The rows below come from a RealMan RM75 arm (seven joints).
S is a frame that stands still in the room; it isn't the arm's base.
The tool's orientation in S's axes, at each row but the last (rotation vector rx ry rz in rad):
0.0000 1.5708 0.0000
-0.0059 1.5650 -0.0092
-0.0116 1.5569 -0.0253
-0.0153 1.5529 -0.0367
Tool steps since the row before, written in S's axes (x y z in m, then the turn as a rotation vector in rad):
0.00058 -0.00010 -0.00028 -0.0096 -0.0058 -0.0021
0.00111 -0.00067 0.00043 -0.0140 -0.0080 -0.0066
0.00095 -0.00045 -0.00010 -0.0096 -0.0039 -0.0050
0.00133 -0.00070 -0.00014 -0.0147 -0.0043 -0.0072
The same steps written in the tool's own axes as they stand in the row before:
0.00028 -0.00010 0.00058 0.0021 -0.0058 -0.0096
-0.00042 -0.00067 0.00111 0.0066 -0.0080 -0.0140
0.00012 -0.00044 0.00095 0.0050 -0.0039 -0.0096
0.00019 -0.00068 0.00134 0.0071 -0.0043 -0.0148

